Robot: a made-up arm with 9 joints. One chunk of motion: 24 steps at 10 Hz.
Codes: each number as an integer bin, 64 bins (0 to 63) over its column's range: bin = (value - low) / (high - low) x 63, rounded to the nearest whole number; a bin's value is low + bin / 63 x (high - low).
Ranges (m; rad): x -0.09..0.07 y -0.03..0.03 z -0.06..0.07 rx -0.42..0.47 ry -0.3..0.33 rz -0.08..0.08
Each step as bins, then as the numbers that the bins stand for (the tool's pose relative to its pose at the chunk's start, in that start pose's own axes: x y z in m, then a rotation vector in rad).
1 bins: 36 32 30 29 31 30
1 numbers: 0.0014 0.0005 0.0019 -0.0103 0.0100 -0.0038
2 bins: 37 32 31 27 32 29
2 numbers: 0.0040 0.0005 0.0040 -0.0386 0.0200 -0.0063
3 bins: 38 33 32 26 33 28
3 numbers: 0.0065 0.0014 0.0060 -0.0527 0.0300 -0.0089
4 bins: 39 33 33 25 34 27
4 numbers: 0.0090 0.0014 0.0081 -0.0668 0.0400 -0.0114
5 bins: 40 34 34 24 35 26
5 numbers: 0.0116 0.0024 0.0102 -0.0810 0.0500 -0.0140
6 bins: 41 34 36 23 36 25
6 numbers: 0.0141 0.0024 0.0143 -0.0951 0.0600 -0.0165
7 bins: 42 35 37 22 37 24
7 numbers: 0.0167 0.0033 0.0163 -0.1092 0.0700 -0.0190
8 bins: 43 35 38 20 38 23
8 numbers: 0.0192 0.0033 0.0184 -0.1375 0.0800 -0.0216
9 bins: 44 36 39 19 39 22
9 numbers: 0.0217 0.0043 0.0205 -0.1516 0.0900 -0.0241
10 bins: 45 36 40 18 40 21
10 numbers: 0.0243 0.0043 0.0225 -0.1657 0.1000 -0.0267
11 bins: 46 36 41 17 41 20
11 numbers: 0.0268 0.0043 0.0246 -0.1798 0.1100 -0.0292
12 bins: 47 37 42 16 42 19
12 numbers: 0.0294 0.0052 0.0267 -0.1940 0.1200 -0.0317
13 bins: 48 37 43 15 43 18
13 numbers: 0.0319 0.0052 0.0287 -0.2081 0.1300 -0.0343
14 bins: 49 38 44 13 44 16
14 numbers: 0.0344 0.0062 0.0308 -0.2363 0.1400 -0.0394
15 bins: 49 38 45 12 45 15
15 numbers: 0.0344 0.0062 0.0329 -0.2505 0.1500 -0.0419
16 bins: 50 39 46 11 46 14
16 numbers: 0.0370 0.0071 0.0349 -0.2646 0.1600 -0.0444
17 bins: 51 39 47 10 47 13
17 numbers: 0.0395 0.0071 0.0370 -0.2787 0.1700 -0.0470
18 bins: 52 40 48 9 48 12
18 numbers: 0.0421 0.0081 0.0390 -0.2929 0.1800 -0.0495
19 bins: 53 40 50 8 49 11
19 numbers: 0.0446 0.0081 0.0432 -0.3070 0.1900 -0.0521
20 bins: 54 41 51 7 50 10
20 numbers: 0.0471 0.0090 0.0452 -0.3211 0.2000 -0.0546
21 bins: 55 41 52 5 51 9
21 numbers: 0.0497 0.0090 0.0473 -0.3494 0.2100 -0.0571
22 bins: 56 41 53 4 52 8
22 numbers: 0.0522 0.0090 0.0494 -0.3635 0.2200 -0.0597
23 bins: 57 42 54 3 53 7
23 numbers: 0.0548 0.0100 0.0514 -0.3776 0.2300 -0.0622
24 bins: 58 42 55 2 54 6
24 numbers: 0.0573 0.0100 0.0535 -0.3917 0.2400 -0.0648
